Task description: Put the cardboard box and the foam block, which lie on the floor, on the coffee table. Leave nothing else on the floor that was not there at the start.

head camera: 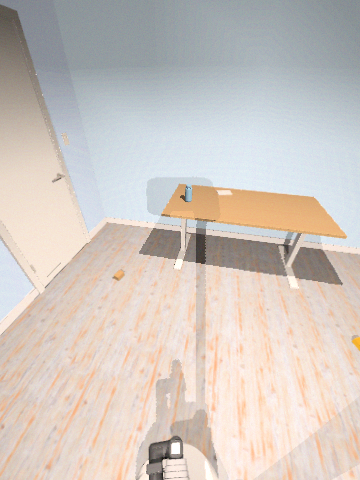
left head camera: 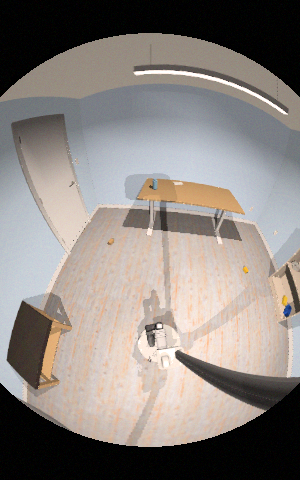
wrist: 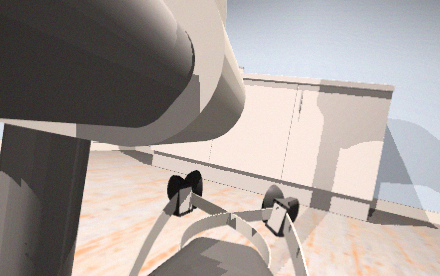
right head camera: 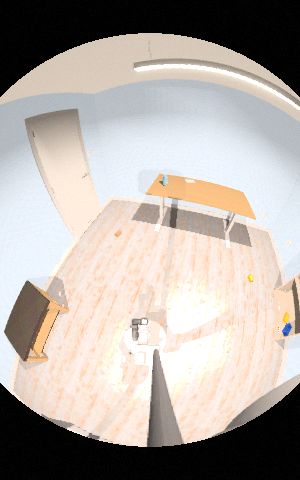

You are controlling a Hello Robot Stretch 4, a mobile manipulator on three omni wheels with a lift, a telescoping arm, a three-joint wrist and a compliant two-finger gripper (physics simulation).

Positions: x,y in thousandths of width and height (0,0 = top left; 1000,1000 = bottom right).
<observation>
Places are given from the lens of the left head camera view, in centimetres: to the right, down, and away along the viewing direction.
dark brown coffee table (left head camera: 122,697): -110, 92, 66
door (left head camera: 138,301): -132, -116, 86
The marked spots on the dark brown coffee table and the door are 211 cm apart.
</observation>
